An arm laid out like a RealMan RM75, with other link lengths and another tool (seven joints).
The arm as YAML. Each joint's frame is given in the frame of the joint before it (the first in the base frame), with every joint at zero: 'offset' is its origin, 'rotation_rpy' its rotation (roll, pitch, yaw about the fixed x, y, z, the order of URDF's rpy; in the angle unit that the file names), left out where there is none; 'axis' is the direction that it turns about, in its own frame. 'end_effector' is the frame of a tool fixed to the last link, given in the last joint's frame.
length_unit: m
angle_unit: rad
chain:
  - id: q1
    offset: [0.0, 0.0, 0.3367]
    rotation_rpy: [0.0, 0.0, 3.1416]
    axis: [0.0, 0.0, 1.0]
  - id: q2
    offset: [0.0, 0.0, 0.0]
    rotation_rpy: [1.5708, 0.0, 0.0]
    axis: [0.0, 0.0, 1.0]
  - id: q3
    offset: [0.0, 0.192, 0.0]
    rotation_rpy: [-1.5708, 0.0, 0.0]
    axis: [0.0, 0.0, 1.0]
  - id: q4
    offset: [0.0, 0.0, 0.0]
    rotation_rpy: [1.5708, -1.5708, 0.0]
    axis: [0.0, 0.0, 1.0]
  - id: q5
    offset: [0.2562, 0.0, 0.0]
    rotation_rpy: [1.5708, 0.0, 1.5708]
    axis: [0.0, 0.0, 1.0]
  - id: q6
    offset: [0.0, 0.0, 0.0]
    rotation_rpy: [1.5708, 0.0, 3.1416]
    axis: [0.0, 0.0, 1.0]
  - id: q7
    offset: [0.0, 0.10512, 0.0]
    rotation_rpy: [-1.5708, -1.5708, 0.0]
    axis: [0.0, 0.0, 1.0]
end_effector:
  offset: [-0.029, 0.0, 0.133]
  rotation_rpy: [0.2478, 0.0, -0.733]
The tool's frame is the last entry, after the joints.
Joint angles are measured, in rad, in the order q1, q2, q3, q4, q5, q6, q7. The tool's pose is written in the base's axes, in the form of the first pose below.
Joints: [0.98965, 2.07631, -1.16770, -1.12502, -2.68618, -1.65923, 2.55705]
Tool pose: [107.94, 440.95, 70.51], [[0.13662, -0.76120, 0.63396], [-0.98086, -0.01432, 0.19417], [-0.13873, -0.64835, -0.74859]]
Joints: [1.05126, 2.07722, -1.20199, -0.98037, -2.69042, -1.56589, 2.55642]
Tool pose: [112.69, 448.18, 44.41], [[0.14545, -0.74339, 0.65285], [-0.98246, -0.03070, 0.18394], [-0.11670, -0.66815, -0.73481]]
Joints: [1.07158, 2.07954, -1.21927, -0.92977, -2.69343, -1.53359, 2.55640]
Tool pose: [115.74, 449.16, 34.63], [[0.15033, -0.73257, 0.66388], [-0.98298, -0.03902, 0.17952], [-0.10561, -0.67957, -0.72597]]
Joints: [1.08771, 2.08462, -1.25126, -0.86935, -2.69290, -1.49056, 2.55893]
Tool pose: [122.49, 448.25, 20.98], [[0.15373, -0.71716, 0.67974], [-0.98404, -0.04875, 0.17113], [-0.08959, -0.69520, -0.71321]]
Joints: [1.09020, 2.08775, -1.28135, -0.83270, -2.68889, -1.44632, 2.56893]
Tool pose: [128.41, 449.37, 11.87], [[0.15519, -0.70900, 0.68792], [-0.98344, -0.04487, 0.17561], [-0.09364, -0.70378, -0.70422]]
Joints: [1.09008, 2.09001, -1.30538, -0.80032, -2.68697, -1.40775, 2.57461]
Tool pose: [135.29, 450.27, 4.81], [[0.15594, -0.70114, 0.69576], [-0.98294, -0.04058, 0.17941], [-0.09756, -0.71187, -0.69550]]
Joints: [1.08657, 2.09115, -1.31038, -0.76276, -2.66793, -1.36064, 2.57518]
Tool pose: [141.44, 451.89, -3.01], [[0.14201, -0.71500, 0.68455], [-0.98349, -0.02353, 0.17945], [-0.11220, -0.69873, -0.70654]]
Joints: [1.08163, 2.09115, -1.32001, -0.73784, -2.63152, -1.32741, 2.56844]
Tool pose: [142.88, 451.08, -11.34], [[0.13252, -0.73509, 0.66490], [-0.98442, -0.01940, 0.17475], [-0.11555, -0.67770, -0.72621]]
